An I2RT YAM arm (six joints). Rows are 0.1 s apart.
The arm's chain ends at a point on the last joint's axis. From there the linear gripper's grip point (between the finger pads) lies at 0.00 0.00 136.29 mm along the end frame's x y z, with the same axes.
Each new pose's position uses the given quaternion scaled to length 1; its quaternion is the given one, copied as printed.
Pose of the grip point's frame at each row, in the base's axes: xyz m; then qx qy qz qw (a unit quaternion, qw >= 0):
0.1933 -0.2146 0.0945 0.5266 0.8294 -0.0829 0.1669
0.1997 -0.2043 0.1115 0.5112 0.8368 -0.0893 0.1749
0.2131 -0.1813 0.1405 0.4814 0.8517 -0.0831 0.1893
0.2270 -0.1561 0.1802 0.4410 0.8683 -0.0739 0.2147
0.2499 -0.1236 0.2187 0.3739 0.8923 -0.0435 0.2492
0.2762 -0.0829 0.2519 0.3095 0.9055 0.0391 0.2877
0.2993 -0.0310 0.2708 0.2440 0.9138 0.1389 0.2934
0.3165 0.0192 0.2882 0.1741 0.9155 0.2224 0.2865
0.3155 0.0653 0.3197 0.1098 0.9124 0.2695 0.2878
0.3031 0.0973 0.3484 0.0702 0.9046 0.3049 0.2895
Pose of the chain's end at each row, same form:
0.1675 -0.1719 0.2213 0.5266 0.8294 -0.0829 0.1669
0.1723 -0.1596 0.2373 0.5112 0.8368 -0.0893 0.1749
0.1801 -0.1372 0.2651 0.4814 0.8517 -0.0831 0.1893
0.1851 -0.1128 0.3024 0.4410 0.8683 -0.0739 0.2147
0.1937 -0.0876 0.3375 0.3739 0.8923 -0.0435 0.2492
0.2019 -0.0683 0.3652 0.3095 0.9055 0.0391 0.2877
0.2170 -0.0461 0.3784 0.2440 0.9138 0.1389 0.2934
0.2345 -0.0227 0.3886 0.1741 0.9155 0.2224 0.2865
0.2359 0.0069 0.4136 0.1098 0.9124 0.2695 0.2878
0.2259 0.0277 0.4365 0.0702 0.9046 0.3049 0.2895

